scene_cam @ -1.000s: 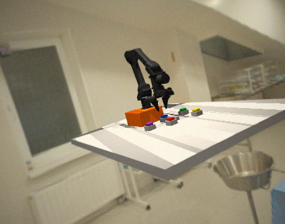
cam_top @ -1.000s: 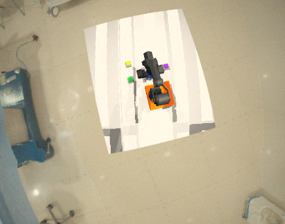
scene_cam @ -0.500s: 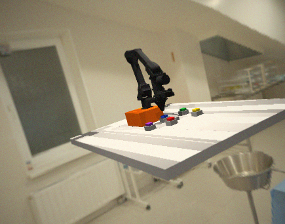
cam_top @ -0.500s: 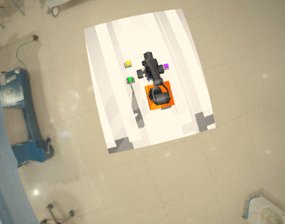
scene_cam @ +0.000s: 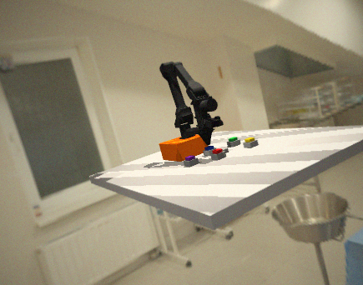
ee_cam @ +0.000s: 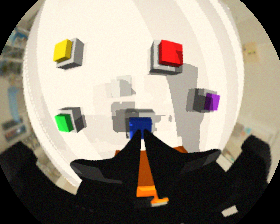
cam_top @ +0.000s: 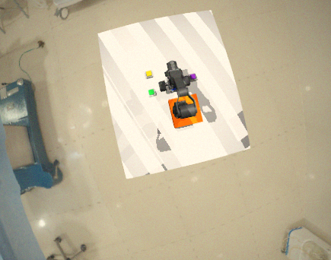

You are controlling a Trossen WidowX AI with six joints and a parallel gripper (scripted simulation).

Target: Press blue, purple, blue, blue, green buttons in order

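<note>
Now: gripper tip 14 cm to the left of the purple button, 5 cm short of it and 2 cm above it. Also, from my gripper tip: small grey block (6 cm ahead, 4 cm below, 3 cm to the left); blue button (2 cm below); red button (11 cm ahead, 4 cm to the right, 2 cm below).
</note>
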